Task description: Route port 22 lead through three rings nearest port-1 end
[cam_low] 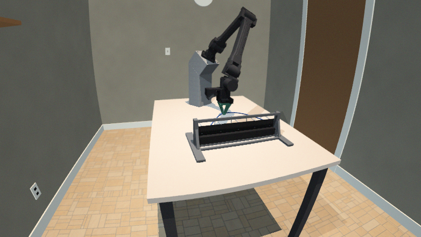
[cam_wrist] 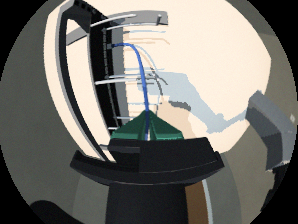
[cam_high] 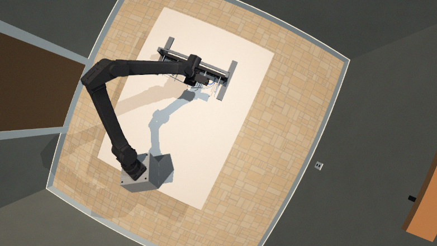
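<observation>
Now: hand 8 cm short of the grey rack, 9 cm to the right of it and 6 cm above it.
</observation>
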